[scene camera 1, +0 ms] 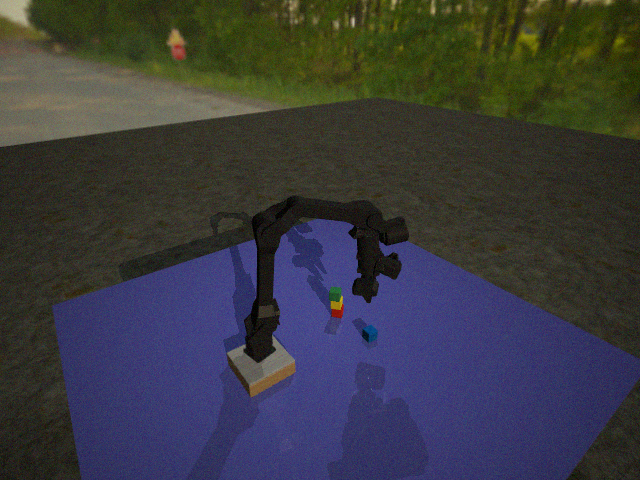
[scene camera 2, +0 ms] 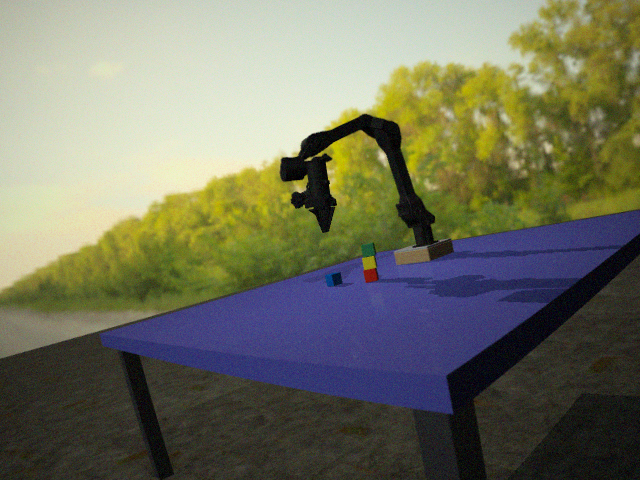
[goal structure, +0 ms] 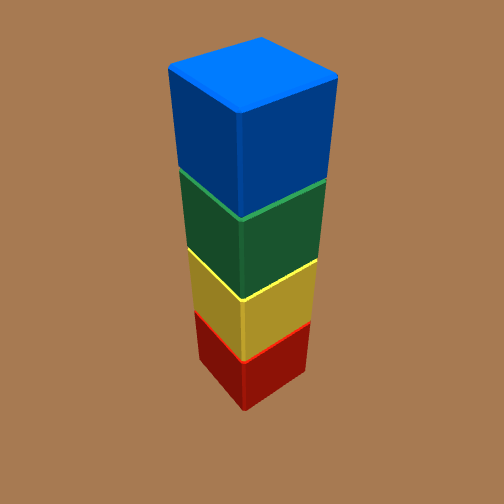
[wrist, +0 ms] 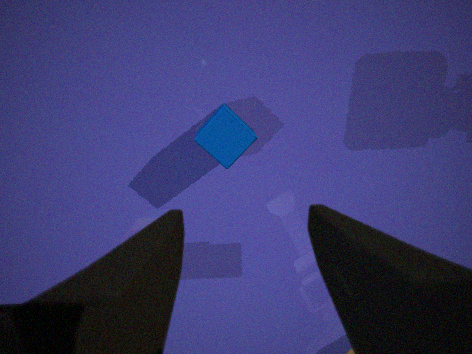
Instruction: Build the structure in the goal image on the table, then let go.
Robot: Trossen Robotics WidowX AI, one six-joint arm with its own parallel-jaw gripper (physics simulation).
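Observation:
A red cube (scene camera 1: pixel 337 313) (scene camera 2: pixel 371 274) stands on the table with a yellow cube (scene camera 1: pixel 336 304) (scene camera 2: pixel 369 262) on it and a green cube (scene camera 1: pixel 335 293) (scene camera 2: pixel 368 249) on top. They form one upright stack. A blue cube (scene camera 1: pixel 369 333) (scene camera 2: pixel 333 279) (wrist: pixel 226 136) lies apart from the stack on the table. In the wrist view it is turned like a diamond, ahead of the fingertips. My gripper (scene camera 1: pixel 367 299) (scene camera 2: pixel 324 230) (wrist: pixel 246 219) is open and empty, pointing down, high above the table near the blue cube.
The blue table top (scene camera 1: pixel 491 372) (scene camera 2: pixel 289 330) carries the arm's wooden base block (scene camera 1: pixel 271 382) (scene camera 2: pixel 413 256). The stack stands between the base block and the blue cube. Shadows of the arm fall across the table.

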